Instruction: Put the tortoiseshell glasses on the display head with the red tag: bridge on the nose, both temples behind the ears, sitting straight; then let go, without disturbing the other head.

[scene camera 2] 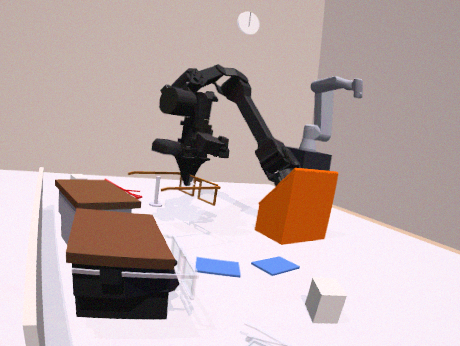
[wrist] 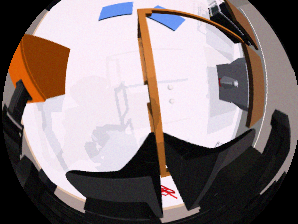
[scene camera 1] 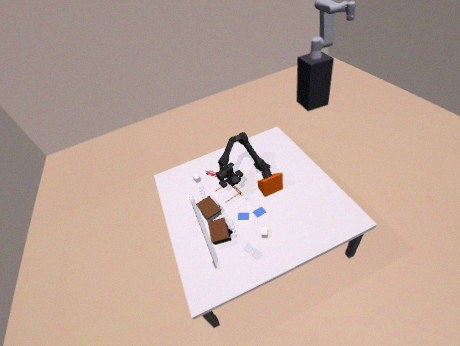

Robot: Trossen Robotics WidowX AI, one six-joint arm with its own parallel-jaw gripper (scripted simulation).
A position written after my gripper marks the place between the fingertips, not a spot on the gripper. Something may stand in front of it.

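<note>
My own gripper [scene camera 2: 186, 185] [wrist: 155, 136] is visible to me in scene camera 2 and in the wrist view. A white cube [scene camera 2: 325, 300] is there as well. I also see a display head [scene camera 2: 113, 242], and with it a display head [scene camera 2: 99, 194].
</note>
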